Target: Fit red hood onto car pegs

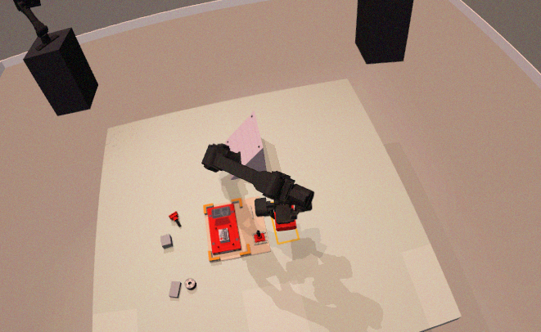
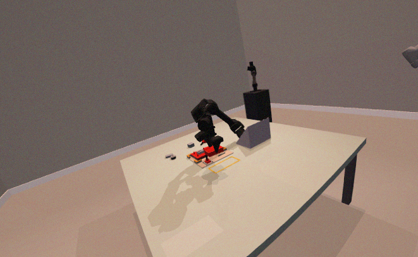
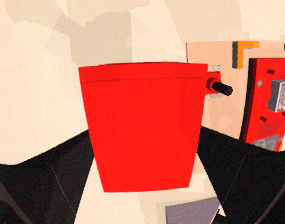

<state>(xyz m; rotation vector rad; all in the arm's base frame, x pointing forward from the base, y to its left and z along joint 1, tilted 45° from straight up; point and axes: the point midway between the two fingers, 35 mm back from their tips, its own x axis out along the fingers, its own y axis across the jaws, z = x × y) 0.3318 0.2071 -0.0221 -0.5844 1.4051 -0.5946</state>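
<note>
Right now the jig plate is 20 cm to the right of my gripper tip, 10 cm below it and 4 cm behind it. The rest, counted from my gripper tip: wheel: 37 cm to the right, 17 cm ahead, 11 cm below; red hood: 1 cm above.
</note>
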